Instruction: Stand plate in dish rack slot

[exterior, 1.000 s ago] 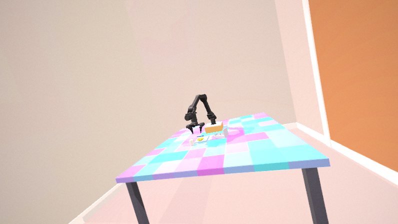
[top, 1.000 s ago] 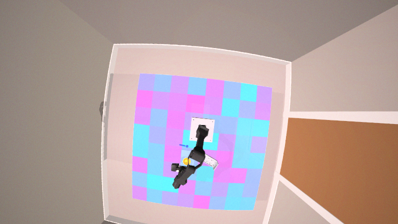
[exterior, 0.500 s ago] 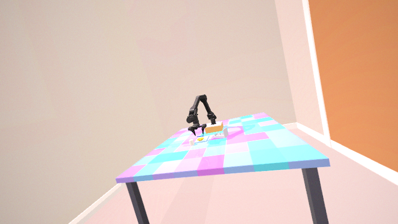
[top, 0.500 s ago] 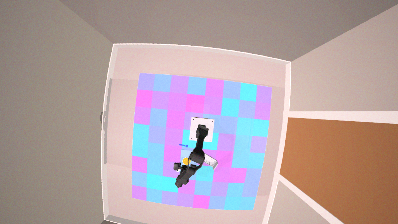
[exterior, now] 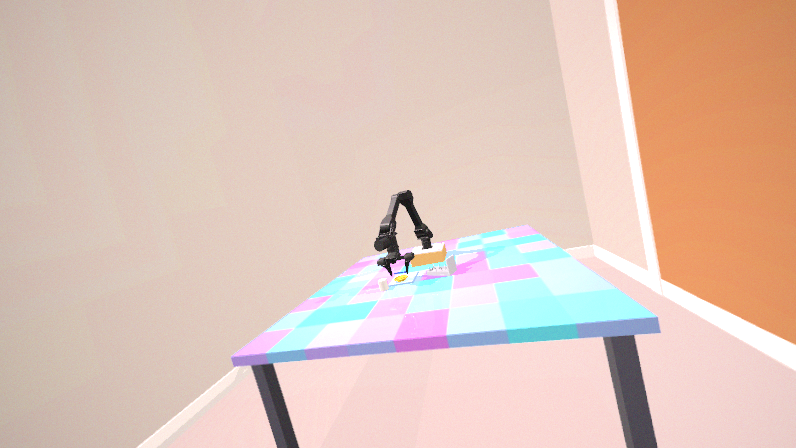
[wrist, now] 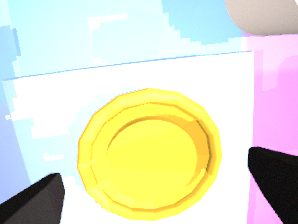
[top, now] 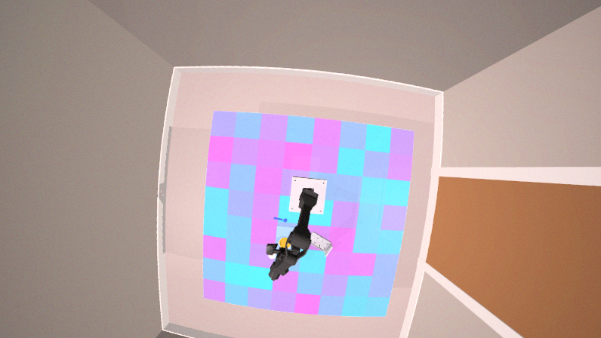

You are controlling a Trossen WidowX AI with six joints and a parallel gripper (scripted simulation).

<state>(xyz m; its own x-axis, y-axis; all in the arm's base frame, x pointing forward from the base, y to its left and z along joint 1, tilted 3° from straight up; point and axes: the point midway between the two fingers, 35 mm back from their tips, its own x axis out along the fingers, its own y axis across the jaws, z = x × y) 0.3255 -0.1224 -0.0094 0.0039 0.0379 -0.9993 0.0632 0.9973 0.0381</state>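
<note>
My gripper tip is now 20 mm above the yellow plate. The rest, counted from my gripper tip: small white cup 70 mm ahead, 70 mm to the right, 10 mm below; then blue spoon 150 mm behind, 30 mm to the right, 30 mm below; then dish rack 20 mm behind, 210 mm to the left, 10 mm below.
</note>
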